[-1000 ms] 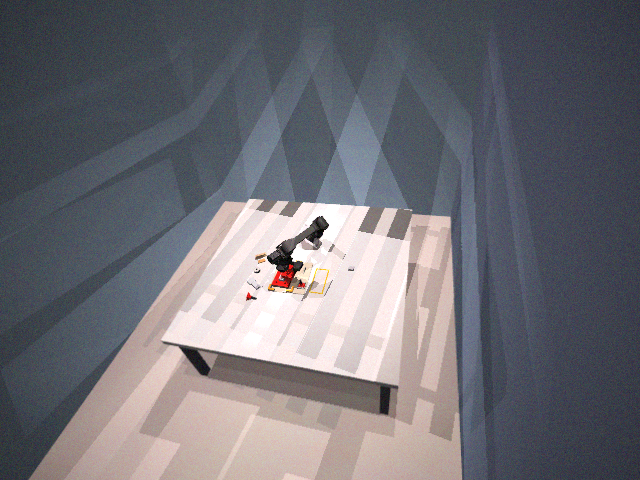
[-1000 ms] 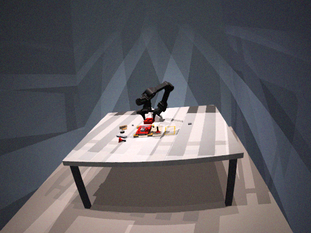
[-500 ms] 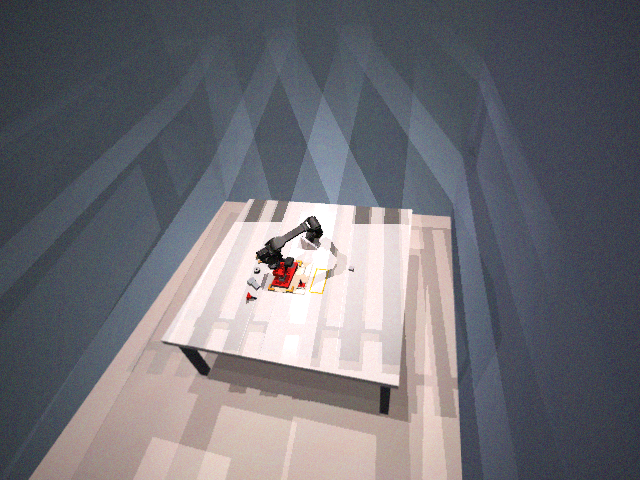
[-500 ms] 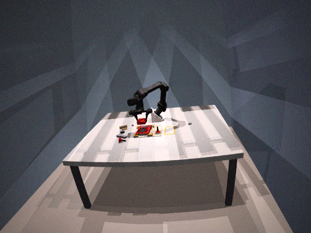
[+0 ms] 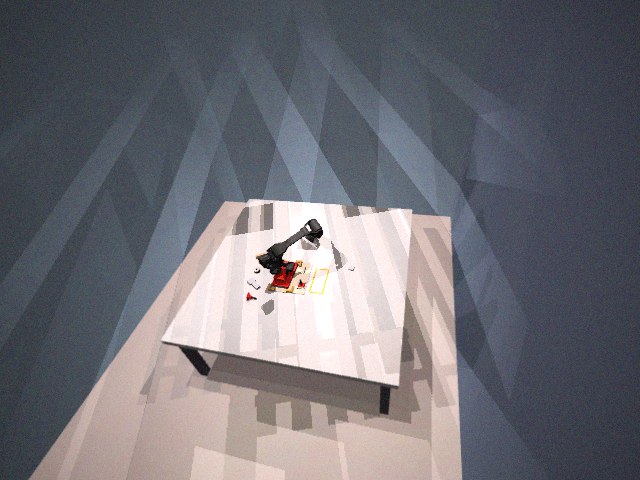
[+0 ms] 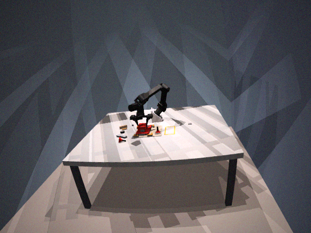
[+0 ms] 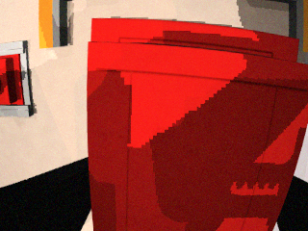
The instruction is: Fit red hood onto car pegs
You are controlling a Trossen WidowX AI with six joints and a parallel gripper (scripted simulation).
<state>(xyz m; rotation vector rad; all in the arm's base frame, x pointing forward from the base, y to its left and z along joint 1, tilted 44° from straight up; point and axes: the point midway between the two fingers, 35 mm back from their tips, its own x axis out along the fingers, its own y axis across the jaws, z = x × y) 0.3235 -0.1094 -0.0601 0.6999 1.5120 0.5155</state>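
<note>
Now: the jig 5 cm below my gripper tip, 3 cm to the left of it and 3 cm behind it. From my gripper tip the other things lie so: tan piece 20 cm to the right, 19 cm behind, 5 cm below; then red hood 1 cm above.
</note>
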